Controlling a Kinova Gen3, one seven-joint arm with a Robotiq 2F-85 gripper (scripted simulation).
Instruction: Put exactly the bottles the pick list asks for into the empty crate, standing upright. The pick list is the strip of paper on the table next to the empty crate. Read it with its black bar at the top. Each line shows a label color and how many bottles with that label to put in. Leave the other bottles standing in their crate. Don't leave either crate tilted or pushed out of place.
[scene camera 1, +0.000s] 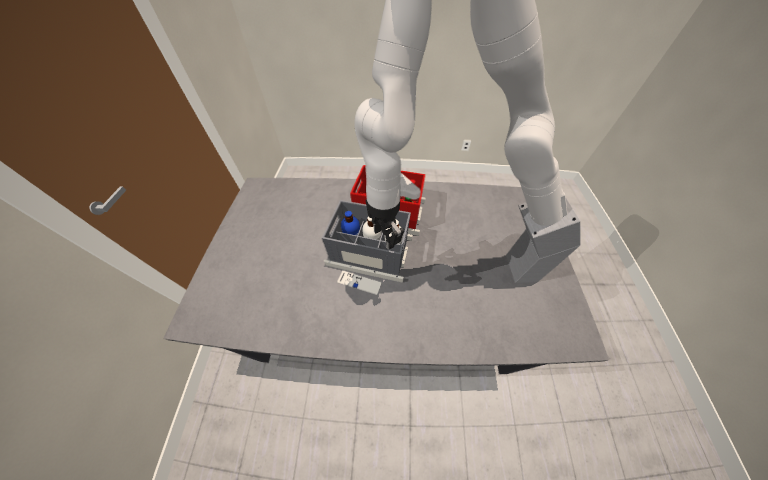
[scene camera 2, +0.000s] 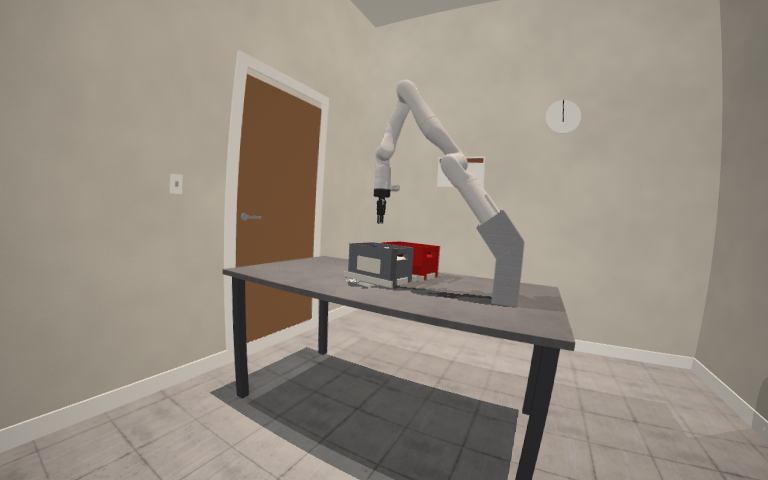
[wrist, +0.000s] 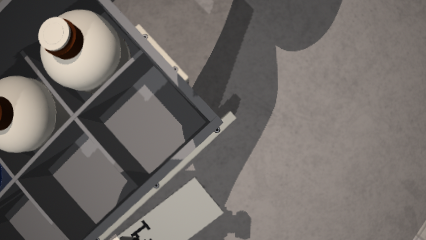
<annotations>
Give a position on a grey crate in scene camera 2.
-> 379, 262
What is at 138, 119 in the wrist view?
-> A grey crate.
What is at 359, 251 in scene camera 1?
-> A grey crate.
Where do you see my gripper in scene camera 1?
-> At 383, 239
</annotations>
